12 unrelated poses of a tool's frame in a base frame.
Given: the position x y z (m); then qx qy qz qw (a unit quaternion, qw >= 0).
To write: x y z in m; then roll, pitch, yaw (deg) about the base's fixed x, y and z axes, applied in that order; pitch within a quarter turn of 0, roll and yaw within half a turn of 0. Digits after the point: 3 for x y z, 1 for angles.
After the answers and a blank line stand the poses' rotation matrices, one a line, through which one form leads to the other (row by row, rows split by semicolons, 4 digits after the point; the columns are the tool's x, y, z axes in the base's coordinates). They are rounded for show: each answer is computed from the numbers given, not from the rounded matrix.
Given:
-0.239 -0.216 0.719 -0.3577 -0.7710 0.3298 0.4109
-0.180 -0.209 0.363 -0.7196 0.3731 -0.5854 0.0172
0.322 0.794 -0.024 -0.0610 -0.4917 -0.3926 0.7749
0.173 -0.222 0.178 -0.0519 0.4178 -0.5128 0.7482
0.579 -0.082 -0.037 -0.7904 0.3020 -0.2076 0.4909
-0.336 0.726 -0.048 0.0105 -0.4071 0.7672 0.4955
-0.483 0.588 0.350 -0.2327 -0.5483 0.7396 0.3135
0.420 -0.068 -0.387 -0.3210 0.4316 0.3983 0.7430
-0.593 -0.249 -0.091 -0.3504 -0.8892 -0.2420 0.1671
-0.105 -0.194 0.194 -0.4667 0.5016 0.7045 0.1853
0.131 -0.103 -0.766 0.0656 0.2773 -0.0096 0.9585
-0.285 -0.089 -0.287 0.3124 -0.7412 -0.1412 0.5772
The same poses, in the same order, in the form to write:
-0.239 -0.216 0.719 -119.0 -23.4 116.3
-0.180 -0.209 0.363 -124.2 -56.1 -86.3
0.322 0.794 -0.024 29.8 -54.1 -69.2
0.173 -0.222 0.178 -38.1 34.9 -81.2
0.579 -0.082 -0.037 -115.6 -1.8 -43.0
-0.336 0.726 -0.048 -42.6 -24.8 124.1
-0.483 0.588 0.350 -73.1 0.0 134.0
0.420 -0.068 -0.387 -17.5 63.8 45.4
-0.593 -0.249 -0.091 159.3 -27.8 142.2
-0.105 -0.194 0.194 83.5 57.5 -157.3
0.131 -0.103 -0.766 8.2 32.2 1.2
-0.285 -0.089 -0.287 117.3 -50.1 -102.5

-0.4064 0.2805 -0.8695; 0.8226 0.5266 -0.2146; 0.3977 -0.8025 -0.4448
0.0362 -0.5168 0.8553; -0.5571 -0.7210 -0.4121; 0.8297 -0.4616 -0.3140
0.2083 0.6684 -0.7141; -0.5484 0.6843 0.4806; 0.8099 0.2915 0.5091
0.1250 0.7240 0.6784; -0.8107 0.4687 -0.3508; -0.5720 -0.5061 0.6455
0.7314 -0.2736 0.6247; -0.6812 -0.3356 0.6506; 0.0317 -0.9014 -0.4318
-0.5087 -0.7689 -0.3873; 0.7518 -0.1775 -0.6351; 0.4196 -0.6143 0.6683
-0.6952 -0.2085 -0.6879; 0.7189 -0.2022 -0.6651; -0.0004 -0.9569 0.2905
0.3102 -0.8690 0.3856; 0.3148 0.4766 0.8208; -0.8971 -0.1332 0.4214
-0.6986 0.7041 -0.1276; 0.5423 0.6373 0.5475; 0.4668 0.3133 -0.8270
-0.4957 -0.7292 -0.4717; -0.2071 -0.4282 0.8797; -0.8434 0.5338 0.0612
0.8460 0.0548 0.5303; 0.0180 0.9912 -0.1311; -0.5328 0.1204 0.8376
-0.1386 -0.3001 -0.9438; -0.6261 0.7650 -0.1513; 0.7674 0.5699 -0.2939

